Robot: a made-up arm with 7 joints.
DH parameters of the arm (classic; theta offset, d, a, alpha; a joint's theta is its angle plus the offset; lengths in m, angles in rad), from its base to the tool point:
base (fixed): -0.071 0 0 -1.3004
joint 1: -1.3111 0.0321 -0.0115 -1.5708
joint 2: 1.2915 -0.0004 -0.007 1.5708
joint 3: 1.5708 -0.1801 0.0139 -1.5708
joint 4: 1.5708 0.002 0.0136 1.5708
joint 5: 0 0.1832 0.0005 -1.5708
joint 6: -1.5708 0 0.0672 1.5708
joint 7: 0 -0.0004 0 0
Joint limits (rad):
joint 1: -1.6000..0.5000
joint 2: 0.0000..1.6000
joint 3: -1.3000..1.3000
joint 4: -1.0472..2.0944
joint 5: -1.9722..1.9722
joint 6: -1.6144..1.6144
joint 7: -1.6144..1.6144
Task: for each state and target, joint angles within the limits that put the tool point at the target. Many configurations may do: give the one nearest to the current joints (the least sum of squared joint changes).
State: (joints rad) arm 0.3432 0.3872 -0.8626 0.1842 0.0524 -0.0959 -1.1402
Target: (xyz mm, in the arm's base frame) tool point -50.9 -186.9 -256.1
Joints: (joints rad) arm 0.4341 0.0252 -1.1943 0.1651 0.0593 -0.0944 -1.1402
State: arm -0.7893 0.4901 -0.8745 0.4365 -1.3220 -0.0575 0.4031
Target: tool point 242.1 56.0 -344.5
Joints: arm -0.6385 0.4268 -0.9260 0.9412 -1.3198 0.0010 0.4031
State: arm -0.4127 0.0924 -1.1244 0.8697 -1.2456 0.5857 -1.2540
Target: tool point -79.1 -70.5 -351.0
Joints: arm -0.0137 0.2675 -1.3000 0.5354 -1.3527 0.8536 -1.2540
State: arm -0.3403 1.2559 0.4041 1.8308 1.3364 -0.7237 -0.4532
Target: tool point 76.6 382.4 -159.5
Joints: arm -0.5673 1.3374 0.4690 1.9268 1.3530 -1.0776 -0.4532
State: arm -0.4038 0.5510 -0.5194 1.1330 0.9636 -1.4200 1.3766
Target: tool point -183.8 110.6 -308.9
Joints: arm 0.3328 0.4629 -0.7094 1.3148 1.0722 -1.5592 1.3766
